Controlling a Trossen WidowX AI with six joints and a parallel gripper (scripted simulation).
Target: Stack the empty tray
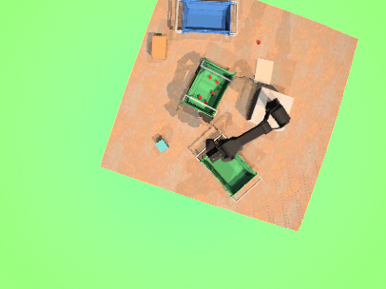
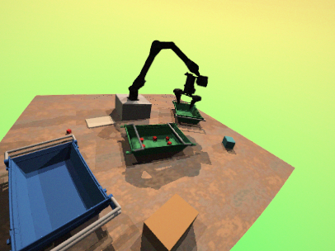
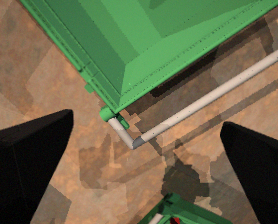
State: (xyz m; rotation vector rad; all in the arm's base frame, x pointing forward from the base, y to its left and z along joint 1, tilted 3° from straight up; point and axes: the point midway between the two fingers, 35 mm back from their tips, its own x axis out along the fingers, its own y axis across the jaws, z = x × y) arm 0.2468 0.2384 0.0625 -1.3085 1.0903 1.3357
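Right now the green tray is 130 mm to the left of my gripper tip, 70 mm below it and 70 mm behind it. The rest, counted from my gripper tip: beige flat plate 470 mm to the right, 200 mm behind, 120 mm below; teal cube 330 mm ahead, 100 mm below, 70 mm to the left; red block 640 mm to the right, 150 mm behind, 110 mm below.
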